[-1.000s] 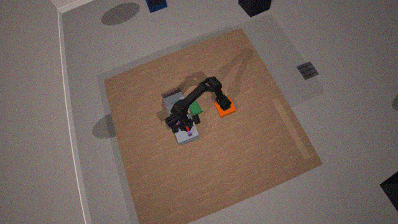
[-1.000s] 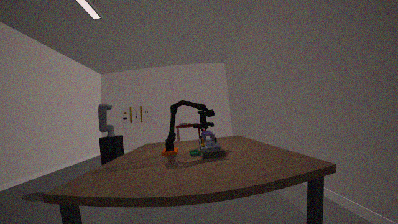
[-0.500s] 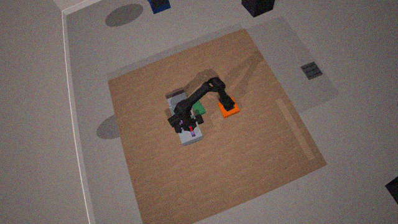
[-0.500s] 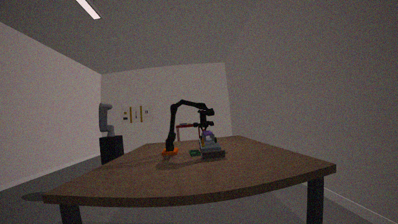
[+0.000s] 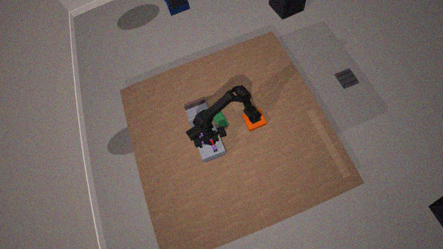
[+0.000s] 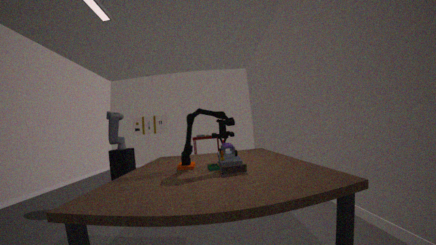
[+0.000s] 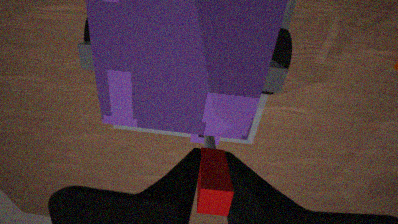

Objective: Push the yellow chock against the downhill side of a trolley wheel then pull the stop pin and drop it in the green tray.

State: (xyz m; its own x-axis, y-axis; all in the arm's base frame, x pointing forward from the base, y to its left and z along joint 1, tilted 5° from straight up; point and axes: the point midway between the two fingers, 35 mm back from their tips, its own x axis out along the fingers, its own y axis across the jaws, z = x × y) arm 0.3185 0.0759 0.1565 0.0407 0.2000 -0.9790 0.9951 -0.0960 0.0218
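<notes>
The yellow chock is 190 mm to the right of my gripper tip, 70 mm below it and 50 mm behind it. From my gripper tip the other things lie so: red-headed stop pin (right at my gripper tip); then purple trolley (100 mm to the right, 40 mm below, 10 mm ahead).
</notes>
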